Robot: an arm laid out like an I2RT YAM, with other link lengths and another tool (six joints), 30 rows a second.
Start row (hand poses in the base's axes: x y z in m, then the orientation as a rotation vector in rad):
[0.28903, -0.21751, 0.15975, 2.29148, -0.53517, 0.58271]
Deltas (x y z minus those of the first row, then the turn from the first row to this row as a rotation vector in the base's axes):
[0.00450, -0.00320, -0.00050, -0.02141, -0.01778, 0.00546]
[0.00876, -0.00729, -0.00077, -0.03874, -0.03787, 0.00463]
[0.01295, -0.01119, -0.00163, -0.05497, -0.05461, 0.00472]
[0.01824, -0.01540, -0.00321, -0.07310, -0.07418, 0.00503]
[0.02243, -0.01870, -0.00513, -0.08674, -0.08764, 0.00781]
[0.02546, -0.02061, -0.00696, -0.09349, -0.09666, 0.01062]
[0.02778, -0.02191, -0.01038, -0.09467, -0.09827, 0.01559]
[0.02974, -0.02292, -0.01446, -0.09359, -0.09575, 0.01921]
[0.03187, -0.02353, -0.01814, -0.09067, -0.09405, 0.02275]
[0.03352, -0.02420, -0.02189, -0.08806, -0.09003, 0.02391]
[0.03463, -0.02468, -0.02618, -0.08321, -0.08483, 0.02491]
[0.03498, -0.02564, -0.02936, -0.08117, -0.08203, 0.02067]
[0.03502, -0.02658, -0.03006, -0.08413, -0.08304, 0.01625]
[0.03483, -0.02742, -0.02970, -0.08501, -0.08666, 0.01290]
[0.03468, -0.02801, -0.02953, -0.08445, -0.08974, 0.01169]
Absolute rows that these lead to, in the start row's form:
[0.29353, -0.22071, 0.15925, 2.27018, -0.52893, 0.60919]
[0.29779, -0.22480, 0.15898, 2.24965, -0.53237, 0.63452]
[0.30198, -0.22870, 0.15812, 2.23099, -0.53358, 0.65605]
[0.30727, -0.23291, 0.15654, 2.20987, -0.53503, 0.68099]
[0.31146, -0.23621, 0.15462, 2.19508, -0.53266, 0.69938]
[0.31449, -0.23812, 0.15279, 2.18773, -0.53100, 0.71185]
[0.31681, -0.23942, 0.14937, 2.18810, -0.52578, 0.71623]
[0.31877, -0.24043, 0.14529, 2.19104, -0.52106, 0.71497]
[0.32090, -0.24104, 0.14161, 2.19550, -0.51755, 0.71442]
[0.32255, -0.24171, 0.13786, 2.19931, -0.51546, 0.71007]
[0.32366, -0.24219, 0.13357, 2.20543, -0.51390, 0.70403]
[0.32401, -0.24315, 0.13039, 2.20640, -0.51812, 0.69853]
[0.32405, -0.24409, 0.12969, 2.20173, -0.52227, 0.69788]
[0.32386, -0.24493, 0.13005, 2.19885, -0.52730, 0.70053]
[0.32371, -0.24552, 0.13022, 2.19824, -0.53029, 0.70344]

